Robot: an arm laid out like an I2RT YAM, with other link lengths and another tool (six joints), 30 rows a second.
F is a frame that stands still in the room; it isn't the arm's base.
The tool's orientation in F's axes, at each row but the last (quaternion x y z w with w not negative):
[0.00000, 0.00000, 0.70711, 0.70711]
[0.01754, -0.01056, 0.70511, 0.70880]
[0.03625, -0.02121, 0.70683, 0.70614]
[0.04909, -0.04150, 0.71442, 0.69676]
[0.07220, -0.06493, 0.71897, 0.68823]
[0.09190, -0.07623, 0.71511, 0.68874]
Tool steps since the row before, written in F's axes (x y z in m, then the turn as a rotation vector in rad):
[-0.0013, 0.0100, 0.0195, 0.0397, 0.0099, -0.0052]
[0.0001, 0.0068, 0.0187, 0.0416, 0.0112, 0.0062]
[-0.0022, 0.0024, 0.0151, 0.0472, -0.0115, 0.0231]
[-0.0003, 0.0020, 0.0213, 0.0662, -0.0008, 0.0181]
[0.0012, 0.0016, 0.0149, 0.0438, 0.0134, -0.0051]
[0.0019, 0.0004, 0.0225, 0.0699, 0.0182, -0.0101]
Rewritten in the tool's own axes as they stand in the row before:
[0.0100, 0.0013, 0.0195, 0.0099, -0.0397, -0.0052]
[0.0075, 0.0001, 0.0184, 0.0117, -0.0415, 0.0062]
[0.0036, 0.0025, 0.0148, -0.0096, -0.0467, 0.0250]
[0.0047, 0.0004, 0.0209, -0.0001, -0.0660, 0.0189]
[0.0044, -0.0012, 0.0143, 0.0103, -0.0444, -0.0070]
[0.0056, -0.0015, 0.0218, 0.0129, -0.0707, -0.0123]

